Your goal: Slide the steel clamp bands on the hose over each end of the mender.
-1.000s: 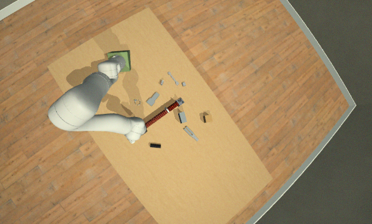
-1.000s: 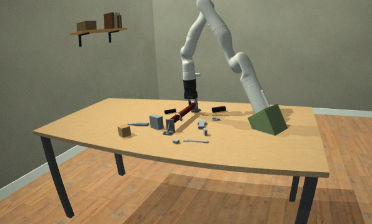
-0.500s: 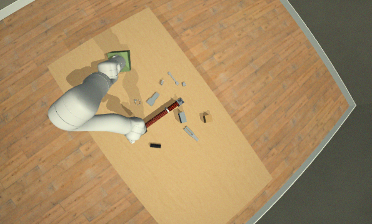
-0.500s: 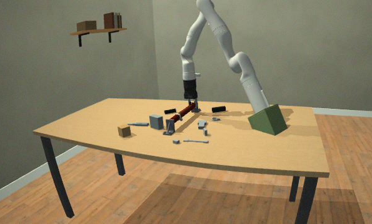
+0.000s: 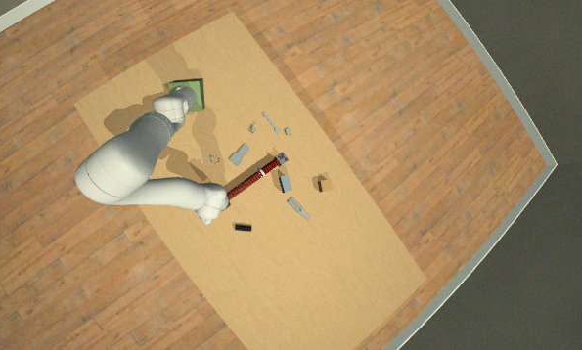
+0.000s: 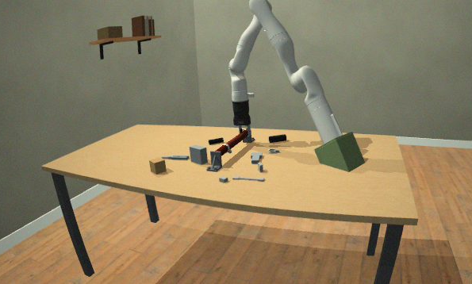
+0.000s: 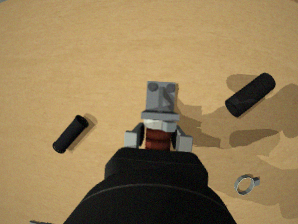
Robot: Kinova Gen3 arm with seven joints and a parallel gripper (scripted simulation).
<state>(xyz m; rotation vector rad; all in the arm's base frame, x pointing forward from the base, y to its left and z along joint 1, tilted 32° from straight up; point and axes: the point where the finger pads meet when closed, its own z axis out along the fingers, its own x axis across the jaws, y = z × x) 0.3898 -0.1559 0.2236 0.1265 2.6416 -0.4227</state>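
Now: hand 27 cm to the right of the grey block, 15 cm short of it and 2 cm above it. From my hand the other things lie so: wrench: 43 cm to the left, 10 cm behind, 5 cm below; then wooden cube: 39 cm to the left, 29 cm ahead, 3 cm below.
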